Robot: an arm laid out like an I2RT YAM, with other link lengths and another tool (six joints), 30 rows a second.
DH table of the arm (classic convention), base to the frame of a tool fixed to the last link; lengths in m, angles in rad. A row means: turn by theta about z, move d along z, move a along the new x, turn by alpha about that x. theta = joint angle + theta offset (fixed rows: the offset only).
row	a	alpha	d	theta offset
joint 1	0.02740	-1.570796	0.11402	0.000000
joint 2	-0.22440	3.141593	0.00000	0.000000
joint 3	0.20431	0.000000	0.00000	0.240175
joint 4	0.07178	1.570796	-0.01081	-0.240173
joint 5	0.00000	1.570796	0.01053	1.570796
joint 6	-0.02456	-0.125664	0.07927	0.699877
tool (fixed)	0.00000	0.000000	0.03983	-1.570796
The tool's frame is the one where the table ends.
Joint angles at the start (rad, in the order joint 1, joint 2, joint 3, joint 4, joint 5, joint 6):
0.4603, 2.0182, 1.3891, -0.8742, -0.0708, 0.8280
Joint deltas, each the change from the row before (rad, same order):
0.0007, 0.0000, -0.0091, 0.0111, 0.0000, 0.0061
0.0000, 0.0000, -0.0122, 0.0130, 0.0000, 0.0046
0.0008, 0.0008, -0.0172, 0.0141, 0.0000, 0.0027
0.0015, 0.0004, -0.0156, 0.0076, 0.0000, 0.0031
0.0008, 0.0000, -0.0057, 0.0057, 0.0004, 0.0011
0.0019, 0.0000, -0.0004, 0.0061, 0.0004, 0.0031
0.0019, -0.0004, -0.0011, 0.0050, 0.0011, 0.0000
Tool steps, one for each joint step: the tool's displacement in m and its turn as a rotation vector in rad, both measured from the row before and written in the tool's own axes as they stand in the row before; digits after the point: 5 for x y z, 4 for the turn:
0.00022, 0.00043, 0.00163, 0.0026, 0.0000, 0.0050
0.00051, 0.00097, 0.00215, 0.0014, 0.0000, 0.0044
0.00039, 0.00232, 0.00337, -0.0036, -0.0002, 0.0027
0.00008, 0.00310, 0.00306, -0.0081, -0.0003, 0.0032
0.00000, 0.00057, 0.00105, 0.0000, 0.0004, 0.0003
-0.00048, -0.00102, 0.00009, 0.0056, 0.0004, 0.0001
-0.00048, -0.00063, 0.00013, 0.0038, 0.0011, -0.0027

